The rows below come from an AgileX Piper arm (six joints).
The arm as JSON. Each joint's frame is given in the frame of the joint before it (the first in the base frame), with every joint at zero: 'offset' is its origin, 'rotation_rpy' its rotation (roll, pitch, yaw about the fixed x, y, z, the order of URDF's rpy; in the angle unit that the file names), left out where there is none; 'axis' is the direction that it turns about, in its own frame. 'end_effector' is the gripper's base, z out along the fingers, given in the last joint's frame.
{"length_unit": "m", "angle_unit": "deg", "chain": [
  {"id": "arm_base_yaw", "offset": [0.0, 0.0, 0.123], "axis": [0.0, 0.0, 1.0]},
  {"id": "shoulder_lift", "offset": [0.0, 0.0, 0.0], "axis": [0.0, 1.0, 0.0]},
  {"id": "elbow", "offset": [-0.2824, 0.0, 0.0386], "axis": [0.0, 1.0, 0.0]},
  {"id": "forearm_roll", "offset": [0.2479, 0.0, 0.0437], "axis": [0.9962, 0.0, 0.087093]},
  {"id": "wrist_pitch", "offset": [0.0, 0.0, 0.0], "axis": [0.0, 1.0, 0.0]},
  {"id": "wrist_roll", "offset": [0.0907, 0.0, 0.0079], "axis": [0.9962, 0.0, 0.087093]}
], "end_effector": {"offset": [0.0, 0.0, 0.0], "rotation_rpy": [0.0, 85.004, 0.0]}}
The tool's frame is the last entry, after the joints.
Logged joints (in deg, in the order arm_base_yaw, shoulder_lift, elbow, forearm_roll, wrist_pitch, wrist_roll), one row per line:
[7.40 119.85 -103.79 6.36 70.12 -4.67]
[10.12 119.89 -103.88 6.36 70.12 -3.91]
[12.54 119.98 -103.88 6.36 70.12 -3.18]
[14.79 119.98 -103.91 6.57 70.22 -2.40]
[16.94 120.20 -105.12 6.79 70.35 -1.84]
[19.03 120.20 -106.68 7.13 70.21 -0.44]
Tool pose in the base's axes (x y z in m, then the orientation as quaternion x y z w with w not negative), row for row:
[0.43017 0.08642 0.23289 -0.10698 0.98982 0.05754 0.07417]
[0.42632 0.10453 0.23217 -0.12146 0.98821 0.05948 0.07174]
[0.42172 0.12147 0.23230 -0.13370 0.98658 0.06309 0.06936]
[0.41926 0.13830 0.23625 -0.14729 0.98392 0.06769 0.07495]
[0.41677 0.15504 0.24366 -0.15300 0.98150 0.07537 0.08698]
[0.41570 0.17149 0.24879 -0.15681 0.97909 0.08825 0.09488]
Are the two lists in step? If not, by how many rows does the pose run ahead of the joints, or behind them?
The pose runs 1 row ahead of the joints: the pose in row i belongs to the joints in row i + 1.
